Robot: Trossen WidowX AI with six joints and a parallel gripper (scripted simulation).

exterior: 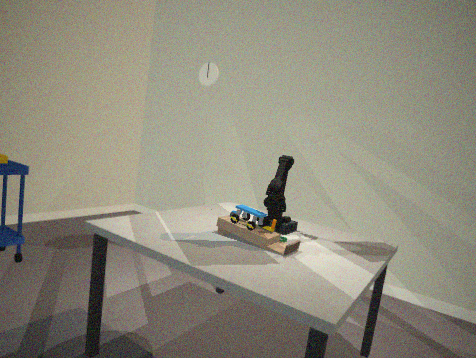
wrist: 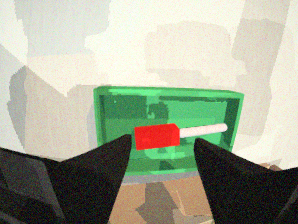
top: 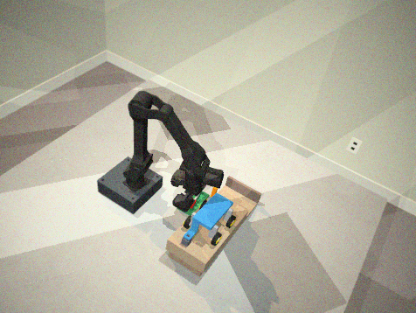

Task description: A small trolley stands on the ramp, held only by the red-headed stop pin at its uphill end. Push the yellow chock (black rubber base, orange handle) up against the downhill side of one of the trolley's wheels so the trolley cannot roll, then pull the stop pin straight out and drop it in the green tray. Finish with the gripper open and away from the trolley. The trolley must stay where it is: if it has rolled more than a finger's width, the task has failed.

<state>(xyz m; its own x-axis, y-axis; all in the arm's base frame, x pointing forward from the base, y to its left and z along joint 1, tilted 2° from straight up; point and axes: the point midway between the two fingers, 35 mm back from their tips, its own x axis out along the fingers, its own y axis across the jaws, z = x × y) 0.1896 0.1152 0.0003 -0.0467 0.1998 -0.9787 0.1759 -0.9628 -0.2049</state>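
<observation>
Now: gripper tip 2 cm to the right of the red-headed stop pin and 2 cm above it. Also, from my gripper tip: blue-topped trolley 14 cm ahead, 8 cm above, 7 cm to the right; then ramp 14 cm ahead, 7 cm to the right, 2 cm above; then yellow chock 7 cm ahead, 6 cm above, 1 cm to the left.
</observation>
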